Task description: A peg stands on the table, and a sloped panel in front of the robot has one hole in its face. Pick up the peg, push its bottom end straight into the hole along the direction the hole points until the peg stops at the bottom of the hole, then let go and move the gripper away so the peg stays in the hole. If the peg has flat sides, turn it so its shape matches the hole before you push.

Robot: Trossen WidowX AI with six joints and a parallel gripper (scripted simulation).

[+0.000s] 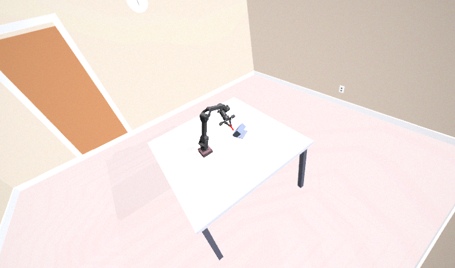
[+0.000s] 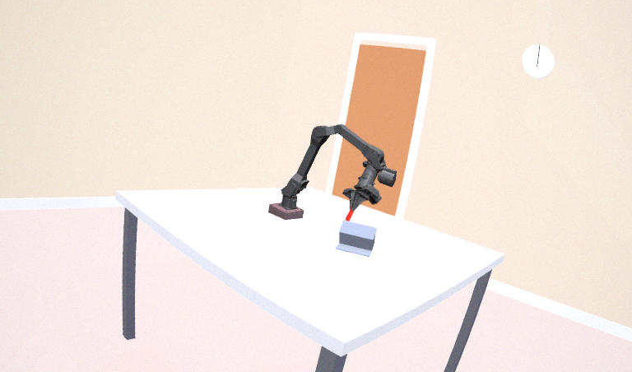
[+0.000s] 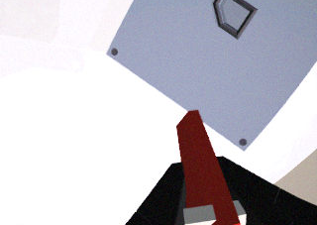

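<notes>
Right now my gripper tip is 80 mm above the sloped panel, 70 mm short of it and 20 mm to the left of it. Round my gripper tip: red peg: 10 mm to the left, 10 mm above.
</notes>
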